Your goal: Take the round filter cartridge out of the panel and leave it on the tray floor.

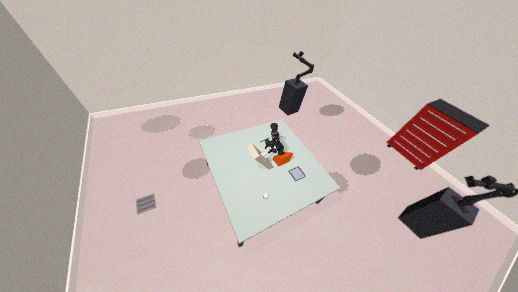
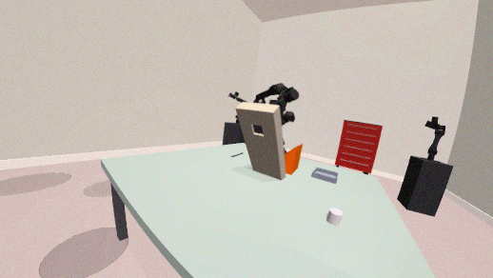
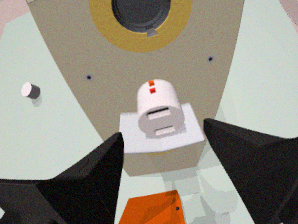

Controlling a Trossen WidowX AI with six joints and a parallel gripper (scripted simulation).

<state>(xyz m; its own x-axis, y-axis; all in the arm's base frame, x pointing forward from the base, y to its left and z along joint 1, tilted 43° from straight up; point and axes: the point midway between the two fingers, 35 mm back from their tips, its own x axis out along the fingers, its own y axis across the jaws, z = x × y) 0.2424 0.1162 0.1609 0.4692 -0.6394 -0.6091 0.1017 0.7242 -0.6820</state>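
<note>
The white cylindrical tool lies 40 mm below my gripper tip and 20 mm ahead of it. Round my gripper tip: grey tray 320 mm to the left, 290 mm behind, 250 mm below.
</note>
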